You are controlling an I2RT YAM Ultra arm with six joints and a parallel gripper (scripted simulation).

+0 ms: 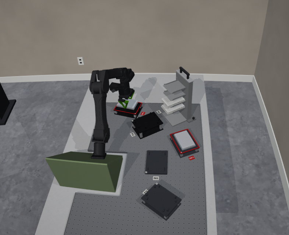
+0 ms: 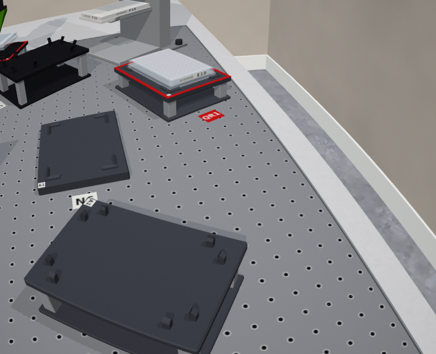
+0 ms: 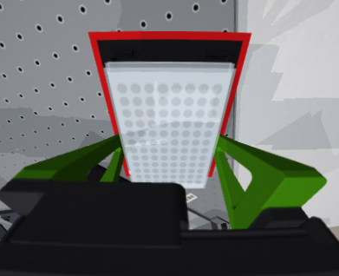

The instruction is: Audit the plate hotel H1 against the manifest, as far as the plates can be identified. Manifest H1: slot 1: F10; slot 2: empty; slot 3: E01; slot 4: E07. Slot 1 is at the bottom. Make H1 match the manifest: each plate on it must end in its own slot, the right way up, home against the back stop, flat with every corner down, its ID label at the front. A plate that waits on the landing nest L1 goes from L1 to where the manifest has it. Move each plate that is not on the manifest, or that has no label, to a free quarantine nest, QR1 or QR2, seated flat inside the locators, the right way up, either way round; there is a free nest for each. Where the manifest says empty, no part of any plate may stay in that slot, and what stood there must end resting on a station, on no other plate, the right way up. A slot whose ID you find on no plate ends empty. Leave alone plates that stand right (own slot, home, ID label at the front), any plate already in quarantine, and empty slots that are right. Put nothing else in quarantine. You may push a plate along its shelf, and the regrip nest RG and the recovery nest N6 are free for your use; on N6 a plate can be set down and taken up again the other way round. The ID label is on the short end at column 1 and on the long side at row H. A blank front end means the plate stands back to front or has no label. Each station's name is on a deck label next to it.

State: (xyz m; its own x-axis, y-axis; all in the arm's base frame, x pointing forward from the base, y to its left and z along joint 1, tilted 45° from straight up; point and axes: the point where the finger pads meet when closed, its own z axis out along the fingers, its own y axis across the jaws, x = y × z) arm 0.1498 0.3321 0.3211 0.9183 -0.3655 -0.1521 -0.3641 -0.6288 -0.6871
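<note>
My gripper is now 3 cm above the red-rimmed nest QR2. Round my hand: plate hotel H1: 37 cm ahead, 7 cm to the right, 9 cm above; then H1 deck label: 21 cm ahead, 4 cm to the right, 7 cm below; then black regrip nest RG: 12 cm ahead, 18 cm to the right, 1 cm below.
</note>
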